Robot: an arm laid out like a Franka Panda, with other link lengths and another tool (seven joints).
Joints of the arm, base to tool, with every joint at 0 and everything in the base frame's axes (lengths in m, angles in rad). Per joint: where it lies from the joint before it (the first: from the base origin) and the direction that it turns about. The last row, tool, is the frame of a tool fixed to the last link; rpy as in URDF.
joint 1: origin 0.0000 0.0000 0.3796 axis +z
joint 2: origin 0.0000 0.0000 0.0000 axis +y
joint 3: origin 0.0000 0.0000 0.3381 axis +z
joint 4: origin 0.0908 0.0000 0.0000 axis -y
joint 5: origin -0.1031 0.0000 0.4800 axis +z
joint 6: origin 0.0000 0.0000 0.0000 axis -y
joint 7: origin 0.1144 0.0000 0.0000 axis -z
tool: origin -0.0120 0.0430 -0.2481 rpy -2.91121 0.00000 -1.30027
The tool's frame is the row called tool.
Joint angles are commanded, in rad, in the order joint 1, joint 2, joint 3, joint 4, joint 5, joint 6, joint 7. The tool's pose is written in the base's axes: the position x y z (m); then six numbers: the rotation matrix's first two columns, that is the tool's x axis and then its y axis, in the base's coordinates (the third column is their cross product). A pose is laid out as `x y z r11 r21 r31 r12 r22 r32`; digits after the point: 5 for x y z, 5 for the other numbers.
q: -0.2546 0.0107 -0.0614 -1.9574 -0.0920 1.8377 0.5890
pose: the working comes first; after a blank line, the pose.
Where each joint sits with the arm in this pose, in the base's axes (m; each line is computed from the numbers above, not from the rounded line before):
joint 1: 0.0000 0.0000 0.3796
joint 2: 0.0000 0.0000 0.3796
joint 3: 0.0035 -0.0009 0.7177
joint 4: 0.0898 -0.0291 0.7167
joint 5: 0.5484 -0.1791 0.6261
joint 6: 0.5484 -0.1791 0.6261
joint 7: 0.6570 -0.2117 0.6111
the tool: 0.6448 -0.1862 0.3606

0.64475 -0.18624 0.36058 -0.55909 -0.82006 0.12211 -0.82812 0.54517 -0.13039
